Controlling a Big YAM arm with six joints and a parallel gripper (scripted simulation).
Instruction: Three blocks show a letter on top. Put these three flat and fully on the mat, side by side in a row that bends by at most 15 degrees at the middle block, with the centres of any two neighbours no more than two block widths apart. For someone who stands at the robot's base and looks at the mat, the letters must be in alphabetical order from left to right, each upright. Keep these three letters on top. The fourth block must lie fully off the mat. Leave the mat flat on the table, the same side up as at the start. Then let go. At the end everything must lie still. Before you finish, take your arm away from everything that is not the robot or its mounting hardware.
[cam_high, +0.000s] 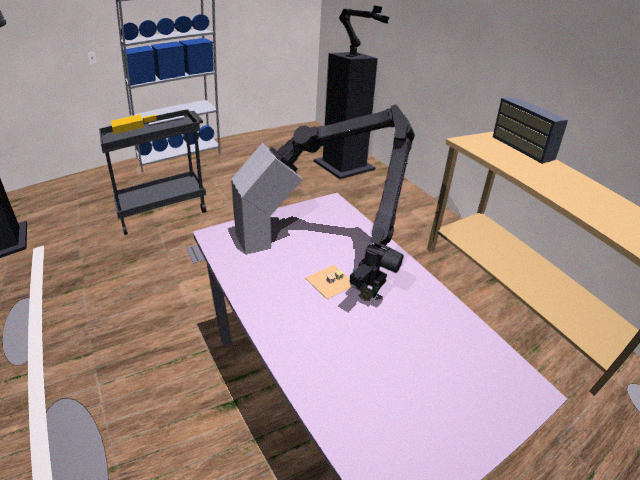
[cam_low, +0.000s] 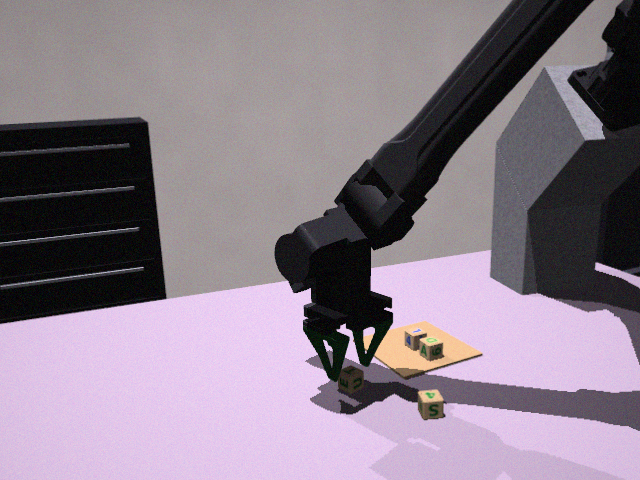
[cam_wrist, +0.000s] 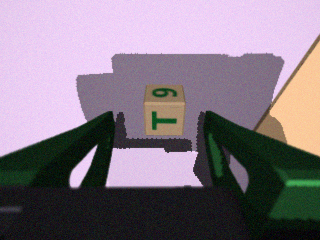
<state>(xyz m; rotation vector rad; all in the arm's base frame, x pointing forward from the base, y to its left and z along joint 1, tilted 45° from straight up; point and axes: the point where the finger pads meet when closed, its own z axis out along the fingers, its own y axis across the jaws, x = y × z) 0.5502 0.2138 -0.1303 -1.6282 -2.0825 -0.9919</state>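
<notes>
The T block is 2 cm below my hand. From my hand the other things lie so: D block 15 cm behind, 2 cm to the right, 2 cm below; then L block 14 cm behind, 6 cm to the right, 2 cm below; then tan mat 14 cm behind, 6 cm to the right, 3 cm below.
</notes>
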